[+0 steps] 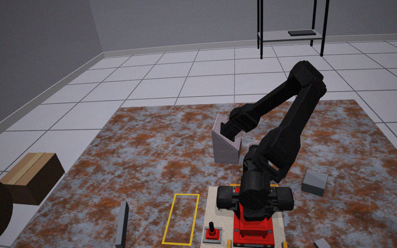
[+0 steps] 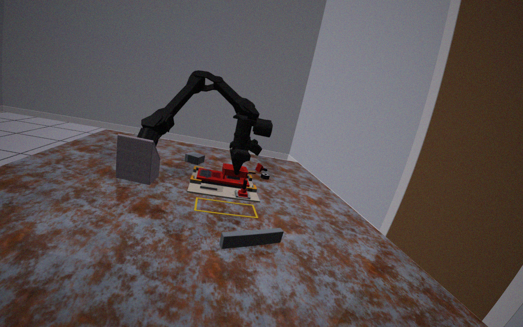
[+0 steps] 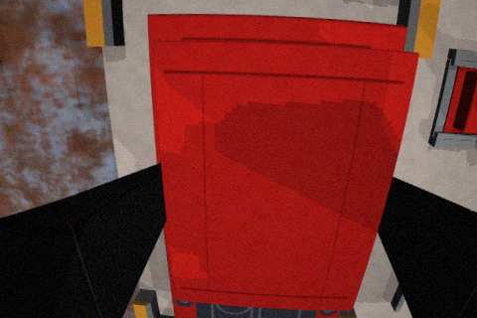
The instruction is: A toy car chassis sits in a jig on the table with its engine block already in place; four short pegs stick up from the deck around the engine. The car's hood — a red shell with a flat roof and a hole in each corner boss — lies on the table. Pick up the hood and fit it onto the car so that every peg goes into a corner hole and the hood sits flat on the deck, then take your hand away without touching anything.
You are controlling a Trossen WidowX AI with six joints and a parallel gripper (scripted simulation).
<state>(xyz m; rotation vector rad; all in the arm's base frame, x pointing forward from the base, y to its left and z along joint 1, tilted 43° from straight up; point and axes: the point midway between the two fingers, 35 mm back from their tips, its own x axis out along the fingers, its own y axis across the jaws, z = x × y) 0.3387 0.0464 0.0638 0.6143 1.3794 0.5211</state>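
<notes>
Right now my gripper tip is 10 mm below the red hood. Also, from my gripper tip: engine block 30 mm below, 10 mm to the left; jig 40 mm below, 30 mm behind, 10 mm to the right.
</notes>
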